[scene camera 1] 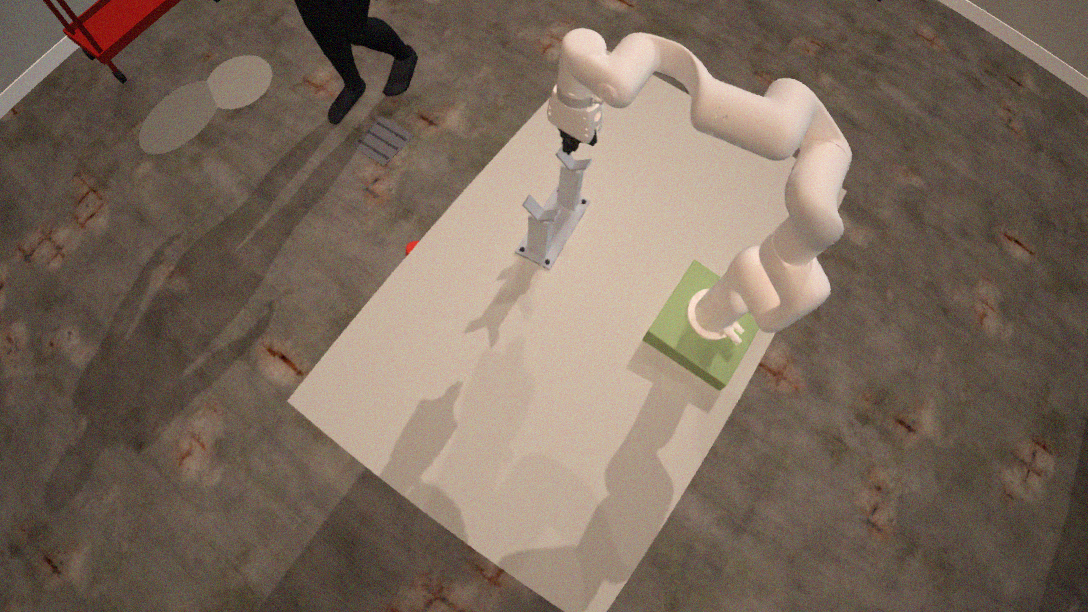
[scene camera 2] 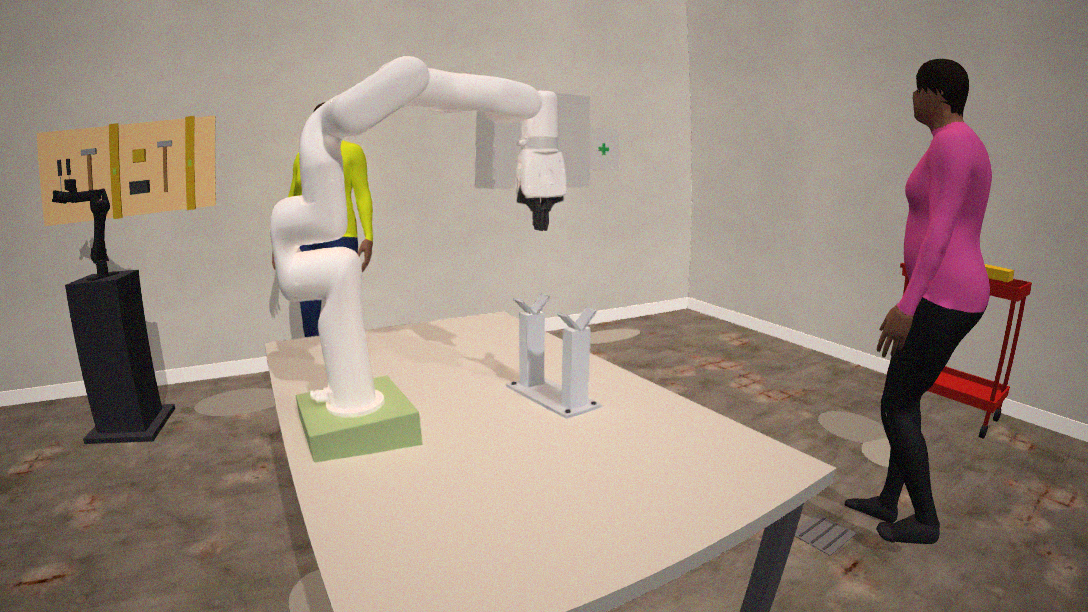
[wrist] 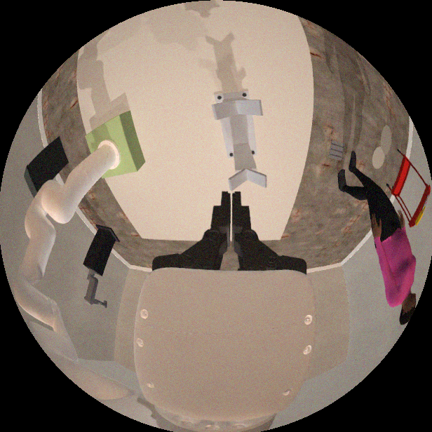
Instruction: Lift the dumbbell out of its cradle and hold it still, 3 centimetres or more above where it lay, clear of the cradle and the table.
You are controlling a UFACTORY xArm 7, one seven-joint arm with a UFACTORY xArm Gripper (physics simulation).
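Frame: origin at the arm's base, x ahead, y left, z up, level; metres.
Where they show: gripper, fingertip midpoint: (scene camera 1: pixel 569 148) (scene camera 2: pixel 540 230); arm's base, origin of the base link: (scene camera 1: pixel 711 315) (scene camera 2: pixel 355 404).
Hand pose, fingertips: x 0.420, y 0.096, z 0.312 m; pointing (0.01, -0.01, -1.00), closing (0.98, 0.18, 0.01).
Observation:
Each offset is from my fingertips to the centre of the thing. Level surfaces: height alone.
The grey cradle @(dx +0.027, dy -0.007, dz -0.267 m) (scene camera 1: pixel 538 242) (scene camera 2: pixel 575 369) (wrist: pixel 246 108), two posts with V-shaped tops on a base plate, stands upright and empty on the pale table @(dz -0.376 m) (scene camera 1: pixel 395 342) (scene camera 2: pixel 532 494) (wrist: pixel 175 150). My gripper (scene camera 1: pixel 569 151) (scene camera 2: pixel 540 228) (wrist: pixel 231 203) is shut, its black fingers together with nothing between them. It points down, above the cradle's height and near its far post in scene camera 1. A small red piece @(dx +0.344, dy +0.270, dz -0.752 m) (scene camera 1: pixel 411 247) shows beyond the table's left edge in scene camera 1, low by the floor and mostly hidden by the table; it may be the dumbbell. No dumbbell shows in scene camera 2 or the wrist view.
My arm's base stands on a green block (scene camera 1: pixel 669 327) (scene camera 2: pixel 365 441) (wrist: pixel 132 145) on the table. A person in a pink top (scene camera 2: pixel 947 220) (wrist: pixel 395 265) stands on the floor beside the table. A red cart (scene camera 2: pixel 966 386) (wrist: pixel 401 176) is behind that person.

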